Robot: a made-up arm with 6 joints. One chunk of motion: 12 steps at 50 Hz.
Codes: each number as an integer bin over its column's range. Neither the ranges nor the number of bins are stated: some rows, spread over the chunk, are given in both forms.
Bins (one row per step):
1: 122 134 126 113 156 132
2: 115 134 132 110 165 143
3: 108 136 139 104 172 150
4: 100 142 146 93 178 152
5: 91 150 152 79 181 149
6: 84 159 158 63 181 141
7: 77 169 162 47 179 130
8: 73 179 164 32 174 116
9: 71 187 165 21 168 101
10: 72 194 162 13 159 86
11: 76 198 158 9 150 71
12: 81 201 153 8 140 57
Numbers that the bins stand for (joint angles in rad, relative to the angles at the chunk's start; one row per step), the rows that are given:
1: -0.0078 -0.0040 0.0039 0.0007 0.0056 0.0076
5: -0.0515 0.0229 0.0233 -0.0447 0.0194 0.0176
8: -0.0769 0.0718 0.0322 -0.1073 0.0155 -0.0018
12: -0.0656 0.1089 0.0240 -0.1393 -0.0031 -0.0365
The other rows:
2: -0.0176 -0.0040 0.0084 -0.0033 0.0106 0.0141
3: -0.0275 -0.0007 0.0136 -0.0113 0.0144 0.0182
4: -0.0388 0.0095 0.0188 -0.0260 0.0177 0.0194
6: -0.0614 0.0381 0.0277 -0.0660 0.0194 0.0129
7: -0.0713 0.0550 0.0307 -0.0873 0.0183 0.0065
9: -0.0798 0.0853 0.0329 -0.1220 0.0122 -0.0106
10: -0.0784 0.0971 0.0307 -0.1327 0.0073 -0.0194
11: -0.0727 0.1039 0.0277 -0.1380 0.0024 -0.0282

